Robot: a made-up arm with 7 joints.
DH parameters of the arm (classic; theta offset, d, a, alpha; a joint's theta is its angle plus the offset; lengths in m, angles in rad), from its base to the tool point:
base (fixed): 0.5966 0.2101 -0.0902 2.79
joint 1: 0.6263 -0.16 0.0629 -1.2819
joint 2: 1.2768 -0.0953 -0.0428 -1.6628
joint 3: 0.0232 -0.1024 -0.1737 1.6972
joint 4: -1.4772 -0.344 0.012 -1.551
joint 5: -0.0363 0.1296 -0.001 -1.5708
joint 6: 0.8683 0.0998 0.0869 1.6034
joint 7: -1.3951 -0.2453 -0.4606 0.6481
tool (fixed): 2.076 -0.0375 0 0
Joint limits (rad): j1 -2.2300..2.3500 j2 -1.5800..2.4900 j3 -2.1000..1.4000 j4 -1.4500..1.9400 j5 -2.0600..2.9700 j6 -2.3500..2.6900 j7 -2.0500..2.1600
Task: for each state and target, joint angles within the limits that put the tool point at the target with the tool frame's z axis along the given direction. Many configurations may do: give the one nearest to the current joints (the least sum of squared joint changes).
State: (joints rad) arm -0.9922 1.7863 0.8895 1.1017 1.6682 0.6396 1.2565
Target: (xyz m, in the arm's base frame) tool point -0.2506 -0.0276 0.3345 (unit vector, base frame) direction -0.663 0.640 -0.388
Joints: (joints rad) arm -1.1917 1.5046 0.8933 0.7667 2.1071 0.2573 1.3737
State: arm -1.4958 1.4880 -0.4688 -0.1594 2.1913 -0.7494 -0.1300
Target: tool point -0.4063 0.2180 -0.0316 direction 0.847 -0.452 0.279
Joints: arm -1.4178 1.7614 -1.1008 -0.2904 2.2785 -0.3787 -0.2532
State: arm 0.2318 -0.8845 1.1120 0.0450 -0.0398 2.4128 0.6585
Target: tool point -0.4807 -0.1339 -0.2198 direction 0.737 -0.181 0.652
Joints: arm -0.4034 -1.5097 1.2290 -0.8323 -0.7868 2.1056 1.2549
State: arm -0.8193 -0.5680 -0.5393 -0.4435 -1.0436 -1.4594 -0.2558
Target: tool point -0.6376 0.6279 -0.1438 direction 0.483 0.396 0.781
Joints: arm -0.3540 -0.5969 0.1073 -0.8481 -0.6513 -1.1998 0.6140
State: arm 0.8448 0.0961 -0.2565 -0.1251 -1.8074 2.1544 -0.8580
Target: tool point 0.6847 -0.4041 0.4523 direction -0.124 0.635 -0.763
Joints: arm 0.7855 -0.2861 -0.7735 -0.4344 -2.0458 2.4253 -0.4482
